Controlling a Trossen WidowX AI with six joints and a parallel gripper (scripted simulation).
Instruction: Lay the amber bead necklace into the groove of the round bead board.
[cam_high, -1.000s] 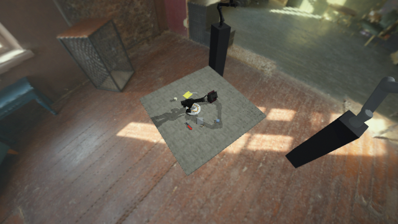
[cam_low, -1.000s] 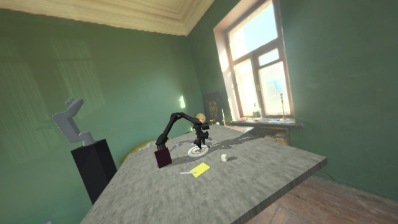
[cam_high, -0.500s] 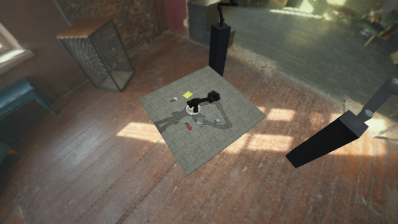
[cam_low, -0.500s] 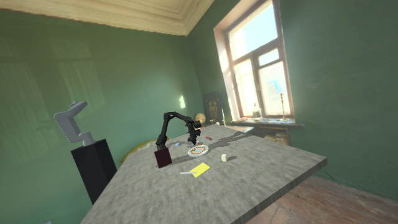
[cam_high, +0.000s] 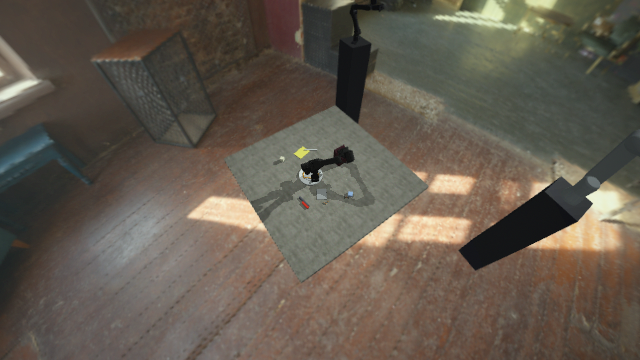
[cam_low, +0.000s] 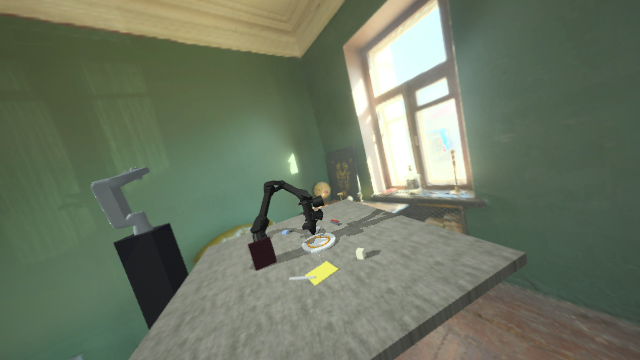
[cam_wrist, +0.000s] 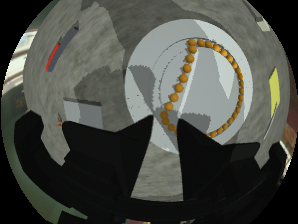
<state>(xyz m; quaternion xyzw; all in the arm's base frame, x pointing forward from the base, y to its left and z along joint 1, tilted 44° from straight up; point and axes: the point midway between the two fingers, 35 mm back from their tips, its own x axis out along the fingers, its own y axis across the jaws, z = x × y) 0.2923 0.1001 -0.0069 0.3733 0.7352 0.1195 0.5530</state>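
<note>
The board is 10 mm ahead of my gripper tip, 60 mm to the right of it and 30 mm below it. Also, from my gripper tip: red tool 180 mm ahead, 160 mm to the left, 30 mm below; then grey square 20 mm ahead, 150 mm to the left, 40 mm below; then small blue piece 180 mm behind, 270 mm to the left, 30 mm below.
</note>
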